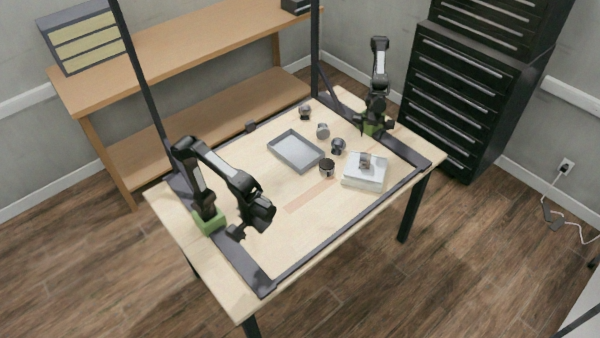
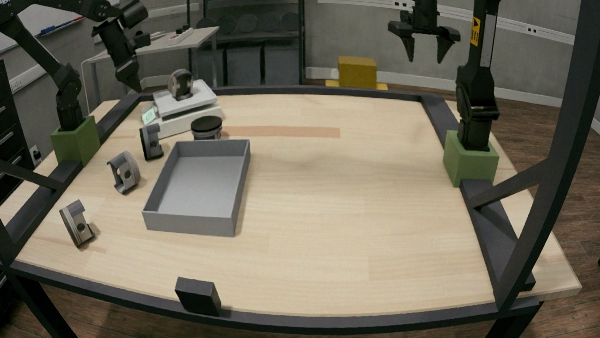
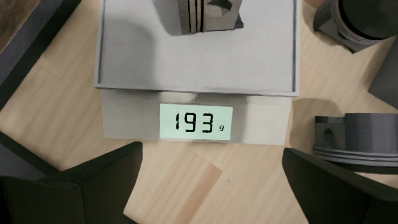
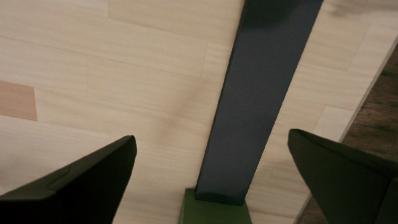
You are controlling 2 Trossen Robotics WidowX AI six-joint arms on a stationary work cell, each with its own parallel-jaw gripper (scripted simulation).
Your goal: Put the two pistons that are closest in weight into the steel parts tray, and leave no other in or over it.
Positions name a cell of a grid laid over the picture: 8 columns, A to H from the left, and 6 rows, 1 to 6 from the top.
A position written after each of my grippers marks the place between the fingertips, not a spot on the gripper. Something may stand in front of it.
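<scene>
Image 2 gives you my left gripper (image 2: B2) and my right gripper (image 2: F2), plus a white scale (image 2: C3) and a steel parts tray (image 2: C4). In image 1 there's the tray (image 1: E3) again, and the scale (image 1: E4) with it. Image 3 has the scale (image 3: C4) too, along with my left gripper (image 3: E5). As for image 4, the tray is out of frame in image 4, and the scale is out of frame in image 4 as well.
</scene>
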